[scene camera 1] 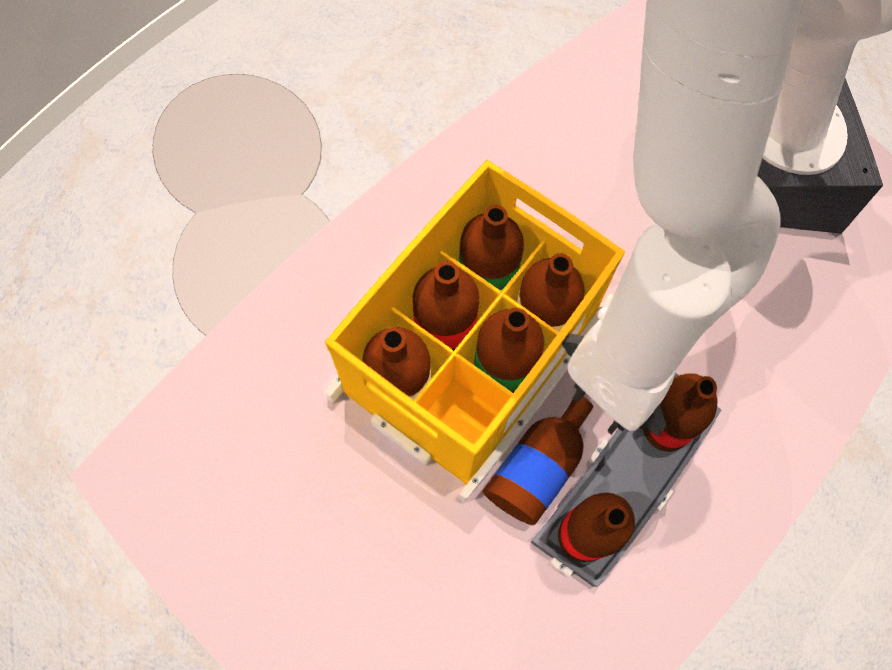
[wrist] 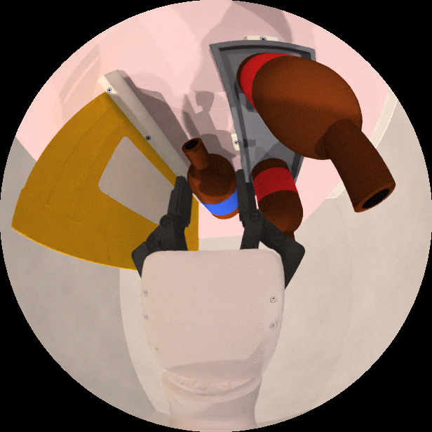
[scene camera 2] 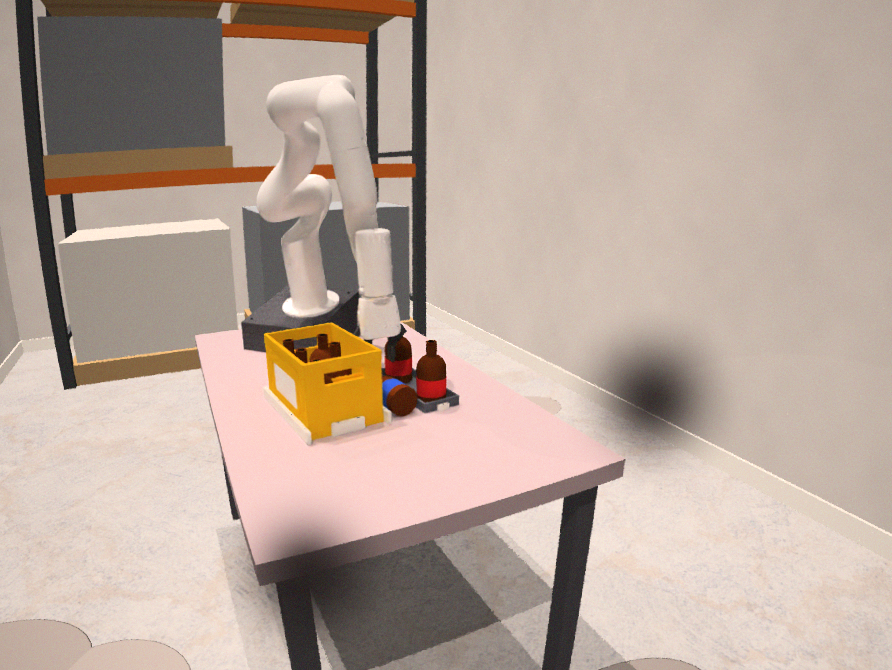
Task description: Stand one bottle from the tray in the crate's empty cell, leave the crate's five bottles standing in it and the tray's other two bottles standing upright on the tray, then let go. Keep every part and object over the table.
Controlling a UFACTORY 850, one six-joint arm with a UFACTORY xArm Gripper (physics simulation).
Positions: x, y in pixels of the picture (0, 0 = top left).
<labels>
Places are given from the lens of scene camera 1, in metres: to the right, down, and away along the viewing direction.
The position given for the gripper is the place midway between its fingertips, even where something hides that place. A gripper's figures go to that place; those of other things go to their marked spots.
gripper [scene camera 1: 600, 408]: 0.17, 0.08, 0.86
blue-labelled bottle [scene camera 1: 532, 475]: 0.09, 0.15, 0.84
</labels>
